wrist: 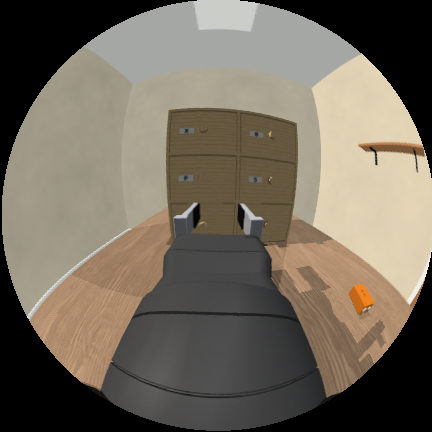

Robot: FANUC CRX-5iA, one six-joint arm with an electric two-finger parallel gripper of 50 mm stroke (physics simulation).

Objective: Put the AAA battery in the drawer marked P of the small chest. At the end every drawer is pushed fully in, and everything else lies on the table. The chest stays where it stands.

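Frame: origin at the arm's base, x ahead, y left, z up, level; millimetres.
Seen in the pictures: gripper, fingertip midpoint: [218, 210].
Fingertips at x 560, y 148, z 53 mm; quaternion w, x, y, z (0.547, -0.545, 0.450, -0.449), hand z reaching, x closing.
Note:
A point is followed by its place in that frame.
The small chest [238, 185] @[x 668, y 128, z 82 mm] stands ahead with its drawer fronts facing me, and they look pushed in. The drawer marked P [215, 190] @[x 655, y 174, z 71 mm] is in the left column, middle row, under the drawer marked X [220, 142] @[x 657, y 166, z 170 mm]; its knob is faint against the wood. My gripper [218, 210] @[x 560, y 148, z 53 mm] is open and empty, level with the chest's bottom row and below the P drawer in the view. Its fingers partly cover the bottom left drawer and hide the bottom row's labels. No loose AAA battery can be made out.
The drawers marked B [282, 145] @[x 697, y 31, z 180 mm] and S [280, 192] @[x 697, y 30, z 71 mm] are in the right column. An orange block [360, 298] @[x 481, y -72, z -36 mm] with small pale round ends lies on the wooden table [115, 265] @[x 507, y 336, z -53 mm], at the right; shadows fall near it. A wall shelf [390, 147] is at the far right.

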